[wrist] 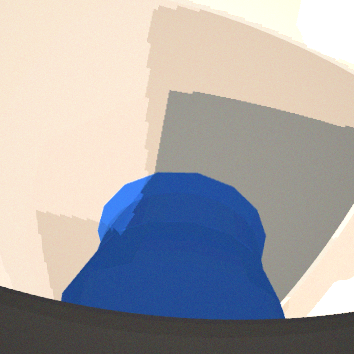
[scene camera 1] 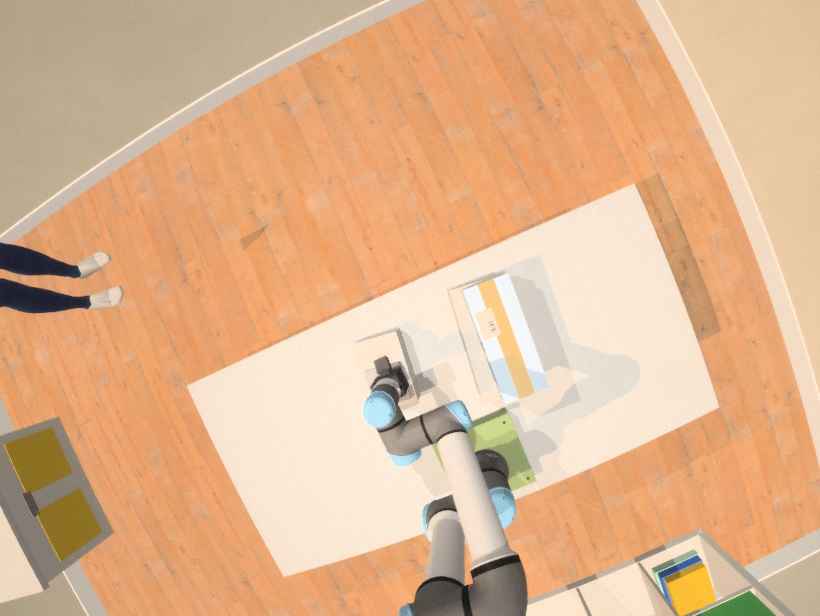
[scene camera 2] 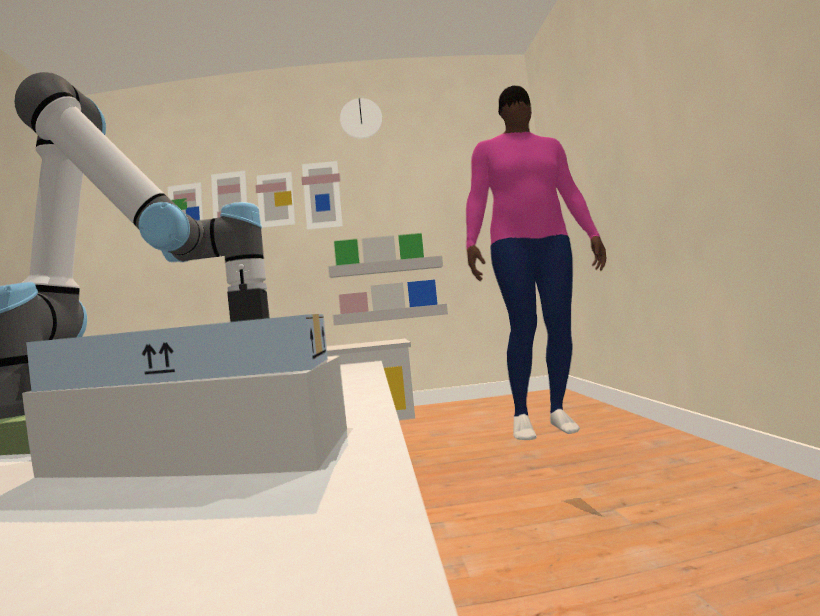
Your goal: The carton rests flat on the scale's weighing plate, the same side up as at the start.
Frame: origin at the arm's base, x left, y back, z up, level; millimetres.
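Where they show: hand, tool point: point(wrist: 177, 210); arm's base, link origin: point(scene camera 1: 485, 470) point(scene camera 2: 19, 412).
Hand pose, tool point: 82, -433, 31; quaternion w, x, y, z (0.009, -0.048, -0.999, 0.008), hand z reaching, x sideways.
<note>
Things, the pixels of their top centre, and the offset from my tool point, as dx, dy, dz. Level surfaces: height alone.
- light-blue carton with orange tape, top centre: point(scene camera 2: 179, 327) point(scene camera 1: 507, 339) -351, +61, +90
- grey-beige block, top centre: point(scene camera 2: 189, 374) point(scene camera 1: 498, 338) -336, +58, +29
- cream box, top centre: point(wrist: 57, 126) point(scene camera 1: 384, 373) +20, -26, +15
- white table top, surface height: dz -75
A light-blue carton with orange tape point(scene camera 1: 505, 334) point(scene camera 2: 218, 351) lies flat on a grey-beige block point(scene camera 1: 469, 331) point(scene camera 2: 185, 427), its printed arrows pointing up. My gripper point(scene camera 1: 392, 379) point(scene camera 2: 248, 305) is left of it in scene camera 1 and behind it in scene camera 2. Its blue suction cup point(wrist: 182, 240) appears to rest on the flat top of a cream box point(scene camera 1: 374, 348) point(wrist: 75, 100) and hold it. The contact is partly hidden. I cannot tell which thing is the scale; no weighing plate can be made out, and what lies under the cream box is hidden.
The white table top point(scene camera 1: 265, 450) point(scene camera 2: 357, 530) carries a green base plate point(scene camera 1: 513, 444) beneath the arm. A person point(scene camera 2: 527, 192) stands beyond the table. A shelf unit point(scene camera 1: 703, 535) is at the lower right of scene camera 1, and a grey cabinet point(scene camera 1: 56, 556) at its lower left.
</note>
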